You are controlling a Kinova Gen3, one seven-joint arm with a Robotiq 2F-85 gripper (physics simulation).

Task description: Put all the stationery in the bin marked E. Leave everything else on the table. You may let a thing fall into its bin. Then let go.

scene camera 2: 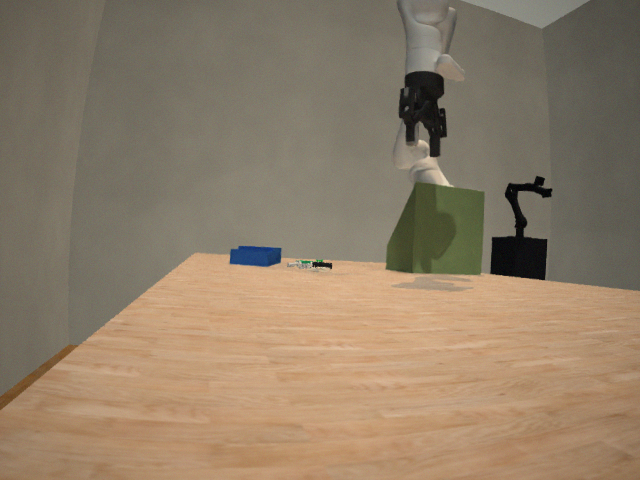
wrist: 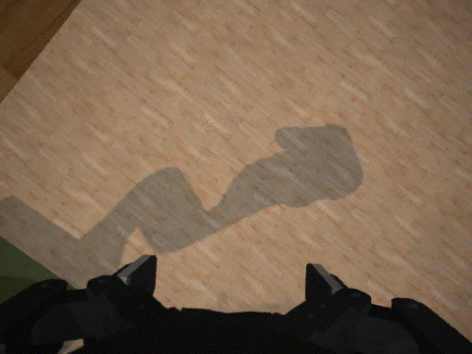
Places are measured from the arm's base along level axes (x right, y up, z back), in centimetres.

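Pixels of known places: gripper, fingertip midpoint: (scene camera 2: 424, 151) (wrist: 230, 276); arm's base, link origin: (scene camera 2: 448, 215).
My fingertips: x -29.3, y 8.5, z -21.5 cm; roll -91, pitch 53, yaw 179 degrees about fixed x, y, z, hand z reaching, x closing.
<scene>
Ahead of a thing's pixels: the offset from my fingertips to its top centre. Level surfaces: height alone.
My gripper (scene camera 2: 423, 148) (wrist: 230, 276) is open and empty, pointing down high above the table {dy -23.2 cm} (scene camera 2: 320, 361) (wrist: 225, 65). In the scene view it hangs above the green block. A small cluster of items {dx +22.1, dy -22.1, dz -16.5 cm} (scene camera 2: 310, 264), white, green and black, lies at the far side of the table; the items are too small to tell apart. A blue open bin {dx +36.1, dy -19.3, dz -25.6 cm} (scene camera 2: 255, 256) stands just left of them. No letter E can be read on it in this view. No stationery or bin shows in the wrist view.
A tall green block (scene camera 2: 448, 232) (wrist: 17, 270) with a sloping side stands on the table, right of the small items. A black arm on a black pedestal (scene camera 2: 518, 258) stands behind, at the right. The table's edge shows at the wrist view's upper left.
</scene>
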